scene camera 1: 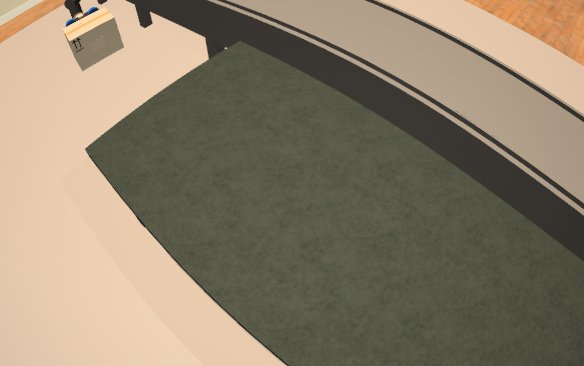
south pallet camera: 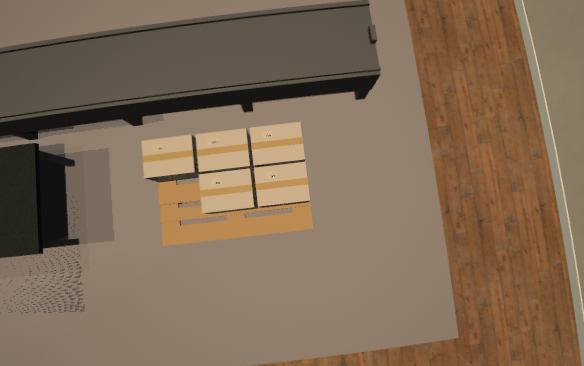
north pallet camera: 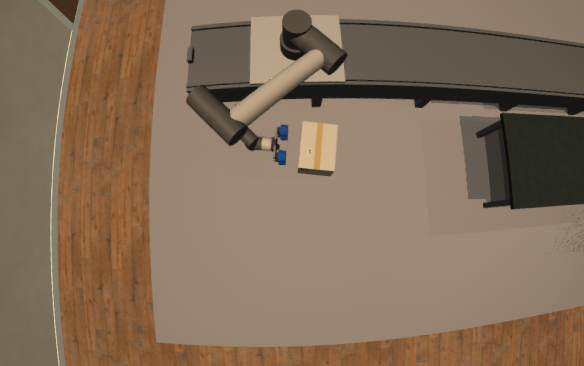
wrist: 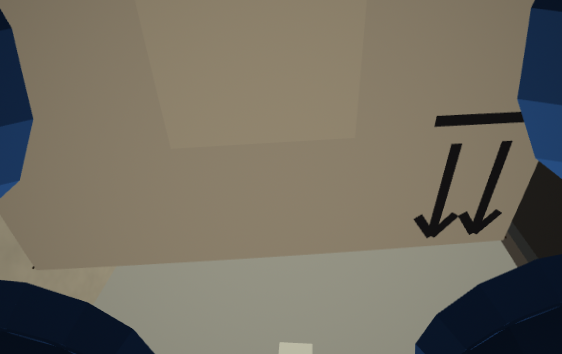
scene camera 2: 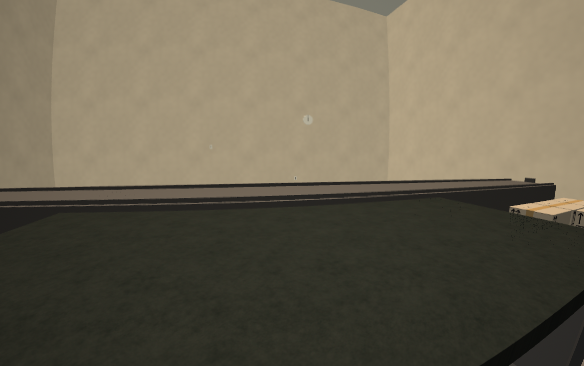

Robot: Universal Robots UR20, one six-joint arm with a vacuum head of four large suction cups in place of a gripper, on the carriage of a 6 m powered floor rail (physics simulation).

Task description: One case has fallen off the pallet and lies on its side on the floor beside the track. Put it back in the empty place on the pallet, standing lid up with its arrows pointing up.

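Places are measured from the arm's base along level axes (x ahead, y left, z up), in metres.
Pixels of known places: hand, tool point: (north pallet camera: pixel 286 145) (wrist: pixel 282 241).
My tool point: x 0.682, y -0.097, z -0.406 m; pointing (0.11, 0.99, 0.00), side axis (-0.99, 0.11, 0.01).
Behind a point stands the place of what it marks.
The loose case (scene camera 1: pixel 95 42) @(x 0.750, y 0.289, z -0.400 m) (north pallet camera: pixel 327 147) @(x 0.737, y 0.219, z -0.280 m) (wrist: pixel 270 200) @(x 0.701, y 0.011, z -0.338 m) stands upright on the floor beside the track, its taped lid up. In the scene camera 1 view the arrows on its side point up towards the lid. My gripper (scene camera 1: pixel 82 16) @(x 0.682, y -0.097, z -0.406 m) (north pallet camera: pixel 282 145) @(x 0.682, y -0.097, z -0.406 m) (wrist: pixel 277 175), the suction head with blue cups, is open and faces the case's side; a gap shows between them in the north pallet view. The pallet (south pallet camera: pixel 235 230) @(x 1.292, y 4.839, z -0.426 m) bears several taped cases (south pallet camera: pixel 225 155) @(x 0.746, y 4.869, z -0.137 m) (scene camera 2: pixel 545 206) @(x 0.695, y 4.553, z -0.133 m), lids up. Its empty place, with bare boards, is at the left front in the south pallet view.
The dark green table (scene camera 1: pixel 300 200) @(x 0.932, y 2.431, z -0.040 m) (scene camera 2: pixel 250 280) @(x 1.041, y 2.401, z -0.040 m) (north pallet camera: pixel 545 160) @(x 0.907, y 2.102, z -0.040 m) (south pallet camera: pixel 17 200) @(x 0.905, y 3.351, z -0.041 m) stands beside the floor rail (scene camera 1: pixel 450 65) (scene camera 2: pixel 250 193) (north pallet camera: pixel 450 55) (south pallet camera: pixel 200 60), between the loose case and the pallet. The arm's carriage (north pallet camera: pixel 262 50) @(x 0.022, y -0.257, z 0.001 m) is near the rail's left end in the north pallet view.
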